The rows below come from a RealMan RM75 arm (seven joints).
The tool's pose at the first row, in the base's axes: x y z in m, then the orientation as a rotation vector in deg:
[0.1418 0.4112 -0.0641 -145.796 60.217 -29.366]
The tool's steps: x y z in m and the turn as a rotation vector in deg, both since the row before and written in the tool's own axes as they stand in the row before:
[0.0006 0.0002 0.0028 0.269 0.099 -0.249]
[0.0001 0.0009 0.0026 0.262 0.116 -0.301]
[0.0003 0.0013 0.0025 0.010 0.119 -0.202]
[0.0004 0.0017 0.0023 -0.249 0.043 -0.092]
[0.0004 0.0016 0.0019 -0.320 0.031 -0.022]
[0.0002 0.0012 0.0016 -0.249 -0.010 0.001]
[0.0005 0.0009 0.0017 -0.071 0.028 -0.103]
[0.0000 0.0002 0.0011 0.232 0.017 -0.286]
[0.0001 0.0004 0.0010 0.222 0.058 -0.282]
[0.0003 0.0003 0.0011 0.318 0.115 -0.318]
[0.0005 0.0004 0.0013 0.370 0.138 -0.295]
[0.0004 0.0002 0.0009 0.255 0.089 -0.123]
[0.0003 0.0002 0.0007 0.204 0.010 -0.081]
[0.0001 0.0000 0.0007 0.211 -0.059 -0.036]
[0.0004 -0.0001 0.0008 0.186 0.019 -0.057]
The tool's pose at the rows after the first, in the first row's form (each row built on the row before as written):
[0.1433 0.4111 -0.0665 -145.724 59.809 -29.671]
[0.1440 0.4109 -0.0692 -145.691 59.347 -30.009]
[0.1446 0.4102 -0.0719 -145.812 59.137 -30.225]
[0.1449 0.4092 -0.0746 -146.088 59.169 -30.211]
[0.1451 0.4082 -0.0769 -146.380 59.319 -30.134]
[0.1452 0.4075 -0.0788 -146.596 59.446 -30.024]
[0.1458 0.4068 -0.0806 -146.724 59.366 -30.061]
[0.1462 0.4068 -0.0817 -146.707 58.900 -30.248]
[0.1465 0.4066 -0.0827 -146.694 58.458 -30.484]
[0.1470 0.4064 -0.0837 -146.618 57.941 -30.841]
[0.1477 0.4060 -0.0849 -146.480 57.434 -31.241]
[0.1483 0.4057 -0.0857 -146.333 57.181 -31.486]
[0.1487 0.4055 -0.0863 -146.206 56.979 -31.595]
[0.1491 0.4056 -0.0869 -146.046 56.805 -31.603]
[0.1498 0.4055 -0.0875 -145.918 56.645 -31.711]

